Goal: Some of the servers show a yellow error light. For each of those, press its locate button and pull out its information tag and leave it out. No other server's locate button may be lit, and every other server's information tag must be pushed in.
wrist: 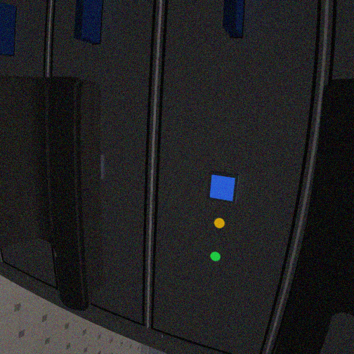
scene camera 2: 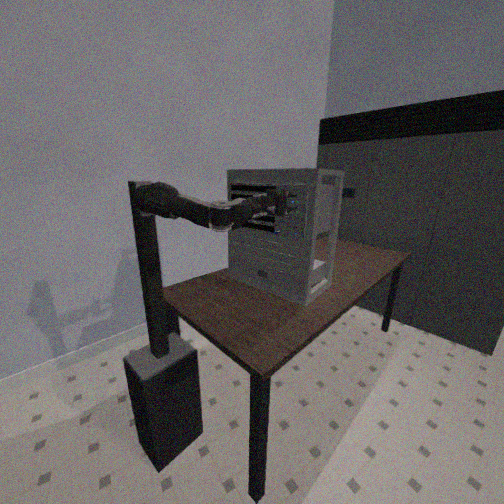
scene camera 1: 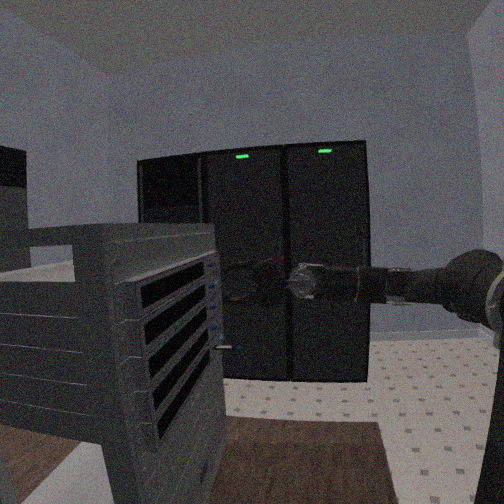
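Note:
The grey server rack (scene camera 1: 165, 229) (scene camera 2: 270, 280) holds several servers. My gripper (scene camera 1: 227, 284) (scene camera 2: 291, 201) (wrist: 193, 212) is partly open and empty, in front of a server's right end. Between its fingers, in the wrist view, that server shows a bright blue, lit-looking locate button (wrist: 222, 188), a yellow error light (wrist: 219, 223) and a green light (wrist: 215, 256). Its dark blue tag handle (wrist: 233, 19) is at the top edge. Neighbouring blue handles (wrist: 90, 21) (wrist: 7, 30) show to the left. Low on the rack, one information tag (scene camera 1: 224, 346) sticks out. The fingers hide parts of neighbouring servers.
The rack stands on a brown table (scene camera 1: 300, 460) (scene camera 2: 225, 320). Black cabinets (scene camera 1: 327, 215) with green lights stand behind it in scene camera 1. A large dark cabinet (scene camera 2: 425, 210) stands at the right in scene camera 2. The arm's post (scene camera 2: 147, 265) is beside the table.

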